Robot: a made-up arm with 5 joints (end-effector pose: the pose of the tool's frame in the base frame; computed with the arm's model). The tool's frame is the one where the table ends.
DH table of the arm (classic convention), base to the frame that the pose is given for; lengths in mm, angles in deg. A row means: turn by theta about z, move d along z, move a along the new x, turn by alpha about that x. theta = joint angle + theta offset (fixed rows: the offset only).
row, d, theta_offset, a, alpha
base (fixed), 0, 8.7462, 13.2, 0
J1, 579, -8.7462, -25, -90.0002
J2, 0, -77.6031, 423.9, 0
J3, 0, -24.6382, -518.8, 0
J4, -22, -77.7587, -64, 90.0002
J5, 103, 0, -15, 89.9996
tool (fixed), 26, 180, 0, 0
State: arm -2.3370 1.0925 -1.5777 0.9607 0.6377
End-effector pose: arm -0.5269 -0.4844 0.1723 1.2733 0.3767 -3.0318
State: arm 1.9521 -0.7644 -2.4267 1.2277 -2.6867
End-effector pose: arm 0.1208 -0.2881 1.5384 -0.7558 0.9790 2.8591
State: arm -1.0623 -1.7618 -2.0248 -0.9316 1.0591
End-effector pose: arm -0.4884 0.8035 0.8795 0.0067 0.5117 -2.6298
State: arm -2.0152 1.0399 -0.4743 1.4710 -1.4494
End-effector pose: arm -0.0246 -0.0532 0.1875 -2.6728 0.1084 -0.3897
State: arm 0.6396 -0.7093 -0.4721 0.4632 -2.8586
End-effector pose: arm 0.3263 0.2440 0.8216 1.3315 0.6839 -2.8705
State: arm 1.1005 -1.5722 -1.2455 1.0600 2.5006
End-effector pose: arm -0.1083 -0.2590 1.2400 -2.8353 0.9068 -0.2262
